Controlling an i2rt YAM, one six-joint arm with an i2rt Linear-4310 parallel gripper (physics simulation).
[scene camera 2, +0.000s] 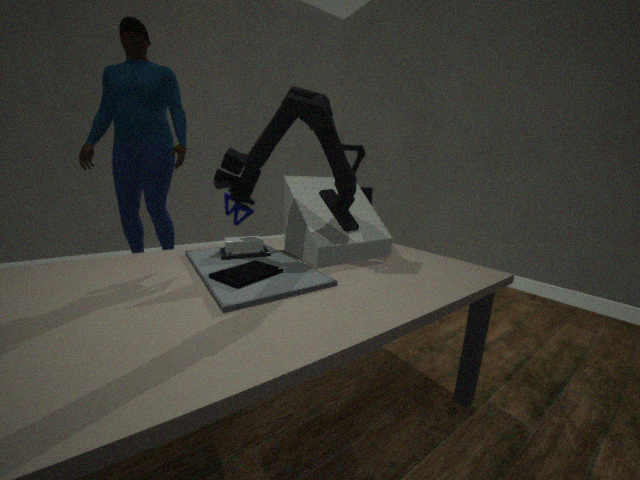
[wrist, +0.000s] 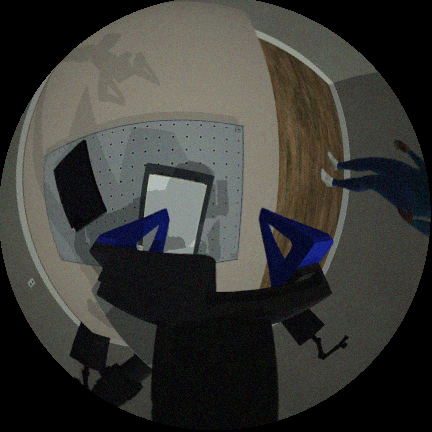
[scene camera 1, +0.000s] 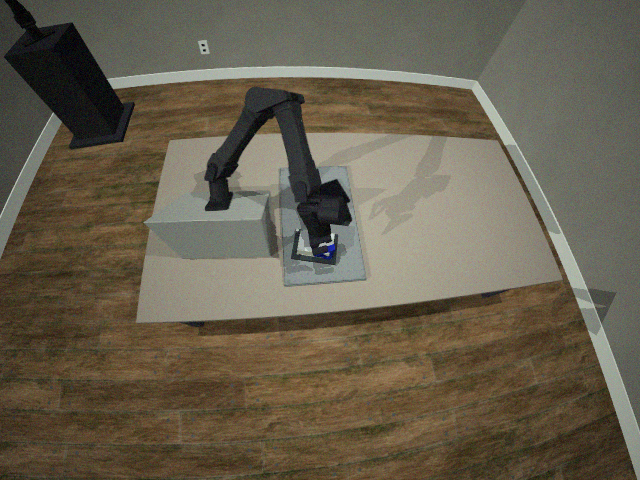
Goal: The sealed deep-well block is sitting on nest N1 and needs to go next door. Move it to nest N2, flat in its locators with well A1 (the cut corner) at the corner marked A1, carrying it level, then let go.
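Places are measured from the arm's base along level axes (x down, y ahead, z right), in centimetres.
Pixels of known places: gripper, fingertip midpoint: (scene camera 2: 231, 219) (wrist: 213, 213) (scene camera 1: 327, 246); arm's base, origin of the base link: (scene camera 2: 338, 210) (wrist: 147, 359) (scene camera 1: 220, 201).
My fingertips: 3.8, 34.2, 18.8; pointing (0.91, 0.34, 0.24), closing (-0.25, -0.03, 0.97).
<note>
For each thing: its top centre in the pictures, then the offset to it from my fingertips, as dx, dy, dz. Level surfaces: height alone.
- white sealed block, middle of its top: (wrist: 170, 221) (scene camera 1: 316, 241) (scene camera 2: 243, 238) +6.3, -2.5, -5.0
- nest N1, middle of its top: (wrist: 170, 216) (scene camera 1: 315, 244) (scene camera 2: 244, 247) +9.5, -2.6, -5.1
- Nest N2, middle of its top: (wrist: 71, 188) (scene camera 2: 247, 268) (scene camera 1: 326, 194) +9.9, +5.2, -26.9
- beige table, its level: dx +13.0
The white sealed block (scene camera 1: 305, 249) (scene camera 2: 244, 245) (wrist: 175, 212) lies in the dark frame of nest N1 (scene camera 1: 310, 260) (wrist: 180, 171). Its cut corner cannot be made out. Nest N2 (scene camera 2: 245, 273) (wrist: 80, 185) is a black plate beside it on the same board, with no block on it; the marked A1 corner is not legible. My gripper (scene camera 1: 325, 252) (scene camera 2: 232, 218) (wrist: 213, 213) has blue fingers, wide open and empty, above the block. In the wrist view, the left finger overlaps the block and the right finger lies well to its right. The black gripper body hides the block's near end.
Both nests lie on a grey perforated board (scene camera 1: 323, 276) (scene camera 2: 305, 287) (wrist: 225, 142) on the beige table (scene camera 1: 439, 232) (scene camera 2: 129, 372). The arm stands on a grey sloped pedestal (scene camera 1: 217, 240) (scene camera 2: 356, 253) beside the board. A person (scene camera 2: 139, 113) stands behind the table.
</note>
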